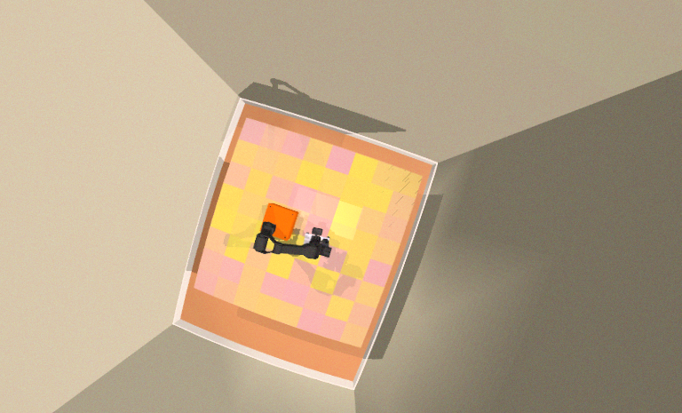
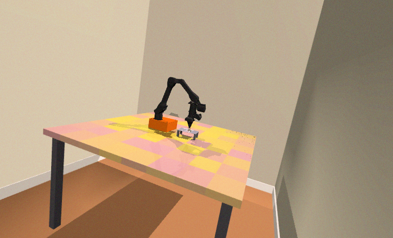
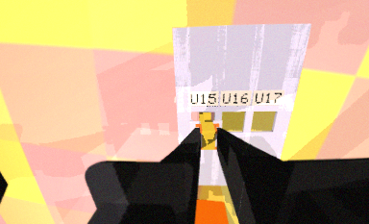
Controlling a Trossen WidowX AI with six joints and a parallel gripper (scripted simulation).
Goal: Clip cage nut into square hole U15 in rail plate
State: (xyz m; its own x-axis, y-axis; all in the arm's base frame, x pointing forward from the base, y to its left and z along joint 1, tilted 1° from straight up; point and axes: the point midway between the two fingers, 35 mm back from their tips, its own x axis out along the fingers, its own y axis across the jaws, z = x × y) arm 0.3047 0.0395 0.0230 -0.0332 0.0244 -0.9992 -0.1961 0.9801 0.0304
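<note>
Right now my gripper tip is 1 cm above the cage nut.
</note>
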